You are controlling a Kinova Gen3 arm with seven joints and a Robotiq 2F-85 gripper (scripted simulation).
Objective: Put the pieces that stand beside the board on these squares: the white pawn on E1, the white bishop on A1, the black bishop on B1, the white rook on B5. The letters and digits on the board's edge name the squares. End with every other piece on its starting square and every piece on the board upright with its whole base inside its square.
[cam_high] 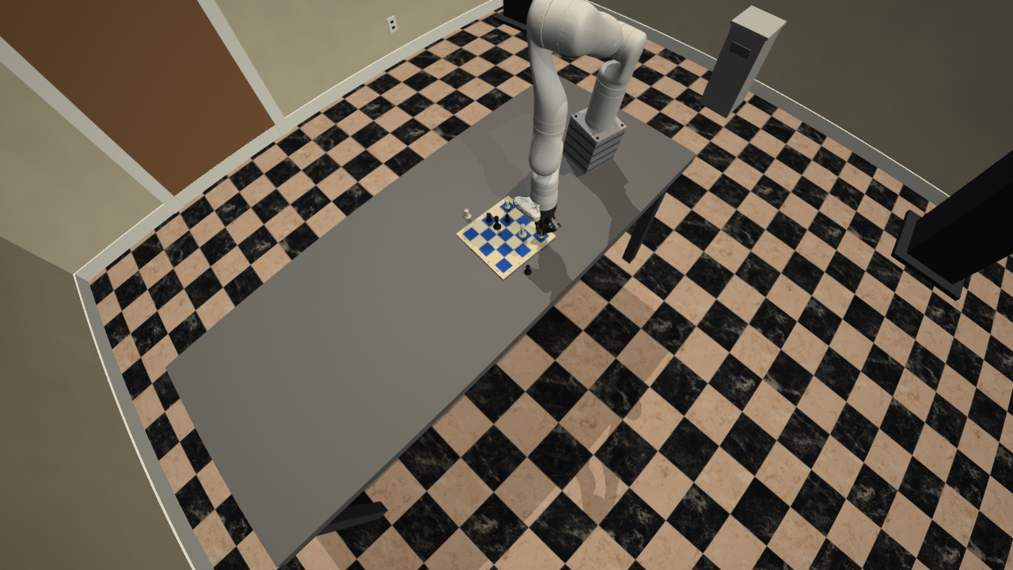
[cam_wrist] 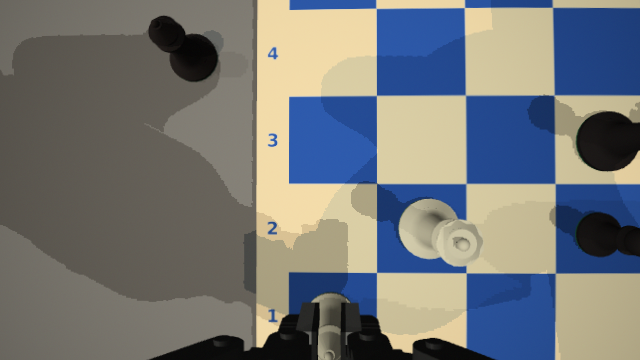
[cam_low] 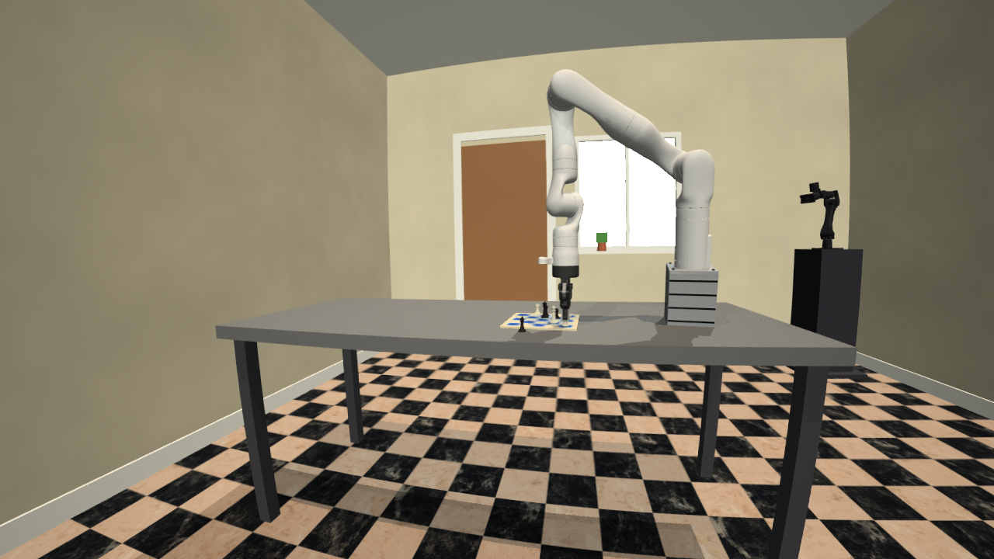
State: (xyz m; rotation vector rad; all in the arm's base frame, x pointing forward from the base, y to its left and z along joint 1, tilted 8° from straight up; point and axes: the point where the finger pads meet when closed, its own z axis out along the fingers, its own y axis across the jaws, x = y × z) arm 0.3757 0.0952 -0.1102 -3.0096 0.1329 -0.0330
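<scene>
Right now the tall white piece is 40 mm to the right of my hand, 30 mm ahead of it and 10 mm below it. From my hand the other things lie so: chessboard (80 mm to the right, 70 mm ahead, 40 mm below); then black pawn (120 mm to the right, 30 mm ahead, 20 mm below); then black bishop (120 mm ahead, 50 mm to the left, 20 mm below).
</scene>
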